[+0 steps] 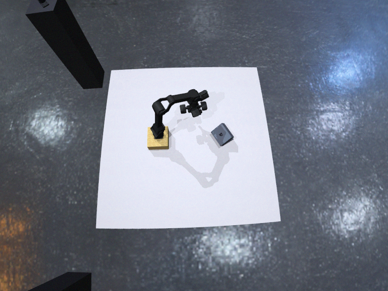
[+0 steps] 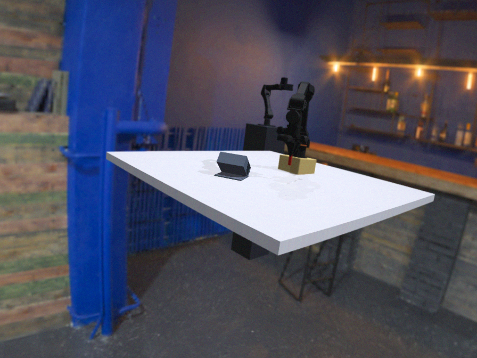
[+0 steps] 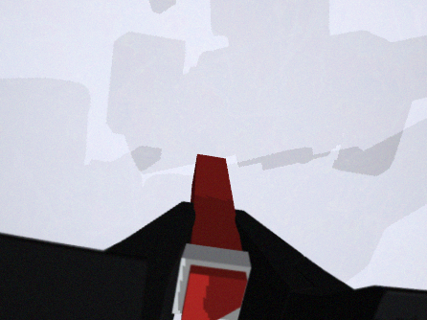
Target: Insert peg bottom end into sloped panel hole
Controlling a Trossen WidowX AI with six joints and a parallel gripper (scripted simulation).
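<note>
Now: gripper tip 21 cm short of the panel, 16 cm to the left of it and 7 cm above it. The rest, counted from my gripper tip: red peg 1 cm above.
</note>
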